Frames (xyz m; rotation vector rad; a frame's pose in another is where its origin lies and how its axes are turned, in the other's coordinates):
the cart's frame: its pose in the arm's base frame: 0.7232 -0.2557 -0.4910 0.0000 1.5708 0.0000
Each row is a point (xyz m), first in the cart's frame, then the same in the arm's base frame.
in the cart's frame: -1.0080 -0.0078 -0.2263
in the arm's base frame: 0.4969 -0.2635 0.5170
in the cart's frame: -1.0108 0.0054 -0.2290
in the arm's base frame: 0.4942 -0.2503 0.5198
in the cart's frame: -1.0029 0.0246 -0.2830
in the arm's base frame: 0.4402 -0.2311 0.5119
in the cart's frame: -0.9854 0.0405 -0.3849
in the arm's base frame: 0.3383 -0.2152 0.4944
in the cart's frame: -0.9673 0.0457 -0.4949
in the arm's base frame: 0.2283 -0.2100 0.4763
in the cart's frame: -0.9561 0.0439 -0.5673
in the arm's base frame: 0.1559 -0.2118 0.4651
